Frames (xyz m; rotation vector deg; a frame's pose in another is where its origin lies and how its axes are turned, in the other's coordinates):
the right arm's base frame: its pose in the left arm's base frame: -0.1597 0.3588 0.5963 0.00 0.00 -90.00
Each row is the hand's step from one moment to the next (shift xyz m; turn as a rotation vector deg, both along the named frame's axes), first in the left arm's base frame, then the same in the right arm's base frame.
Working: the left arm's base frame: its pose in the right arm's base frame: 0.3588 0.1597 -0.5963 0.00 0.00 90.00

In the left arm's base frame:
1: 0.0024 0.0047 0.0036 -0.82 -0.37 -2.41
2: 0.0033 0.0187 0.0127 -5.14 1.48 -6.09
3: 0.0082 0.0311 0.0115 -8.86 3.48 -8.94
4: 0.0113 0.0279 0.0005 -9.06 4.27 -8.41
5: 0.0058 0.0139 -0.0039 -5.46 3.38 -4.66
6: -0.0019 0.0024 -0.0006 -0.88 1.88 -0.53
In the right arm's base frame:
1: -0.0047 0.0024 0.0036 0.37 -0.82 -2.41
2: -0.0187 0.0033 0.0127 -1.48 -5.14 -6.09
3: -0.0311 0.0082 0.0115 -3.48 -8.86 -8.94
4: -0.0279 0.0113 0.0005 -4.27 -9.06 -8.41
5: -0.0139 0.0058 -0.0039 -3.38 -5.46 -4.66
6: -0.0024 -0.0019 -0.0006 -1.88 -0.88 -0.53

